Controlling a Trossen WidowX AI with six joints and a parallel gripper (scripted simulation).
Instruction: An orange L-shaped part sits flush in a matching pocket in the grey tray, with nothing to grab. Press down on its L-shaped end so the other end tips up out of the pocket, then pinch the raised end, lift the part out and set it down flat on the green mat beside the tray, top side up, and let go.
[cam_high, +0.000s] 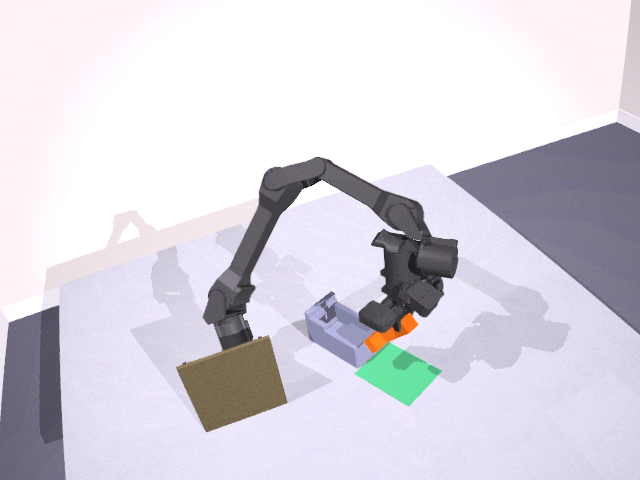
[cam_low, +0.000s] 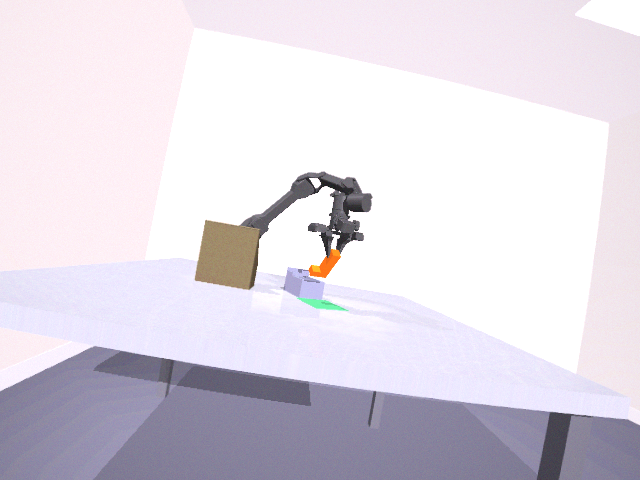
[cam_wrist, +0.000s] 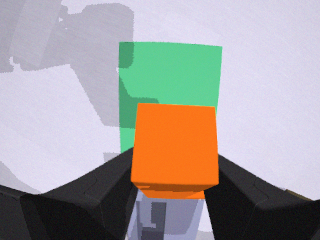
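The green mat lies 170 mm below my gripper tip, 20 mm to the left of it and 10 mm behind it. From my gripper tip the other things lie so: orange L-shaped part: 30 mm below, 30 mm behind, 20 mm to the left.
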